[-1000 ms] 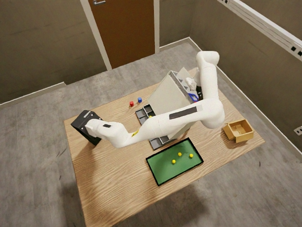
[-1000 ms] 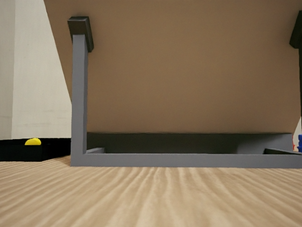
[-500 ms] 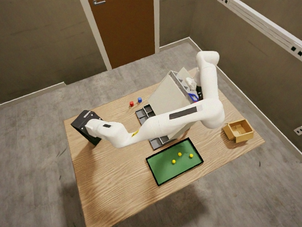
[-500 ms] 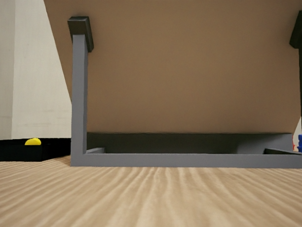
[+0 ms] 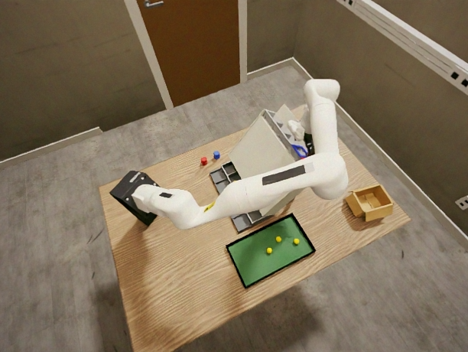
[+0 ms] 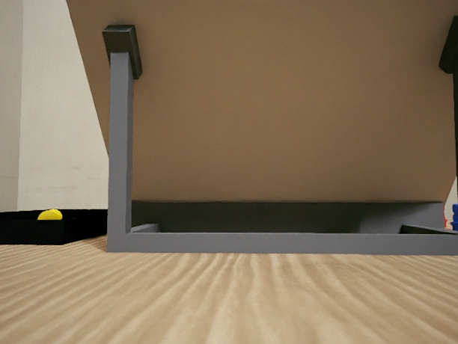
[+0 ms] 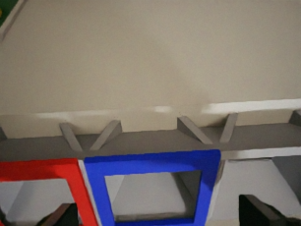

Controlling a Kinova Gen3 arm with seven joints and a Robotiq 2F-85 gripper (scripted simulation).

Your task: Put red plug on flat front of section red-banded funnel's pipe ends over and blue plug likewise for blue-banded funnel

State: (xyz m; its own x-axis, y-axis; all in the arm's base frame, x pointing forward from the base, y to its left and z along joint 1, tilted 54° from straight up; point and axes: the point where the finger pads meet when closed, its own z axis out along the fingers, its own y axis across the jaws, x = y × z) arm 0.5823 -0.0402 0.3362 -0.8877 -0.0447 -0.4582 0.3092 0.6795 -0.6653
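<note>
My hand is 34 cm past the green marble tray, 15 cm to the left of it and 35 cm above it. From my hand the other things lie so: cardboard box (18 cm ahead, 35 cm to the right, 31 cm below); slanted cover (12 cm behind, 12 cm to the left, 15 cm below).
</note>
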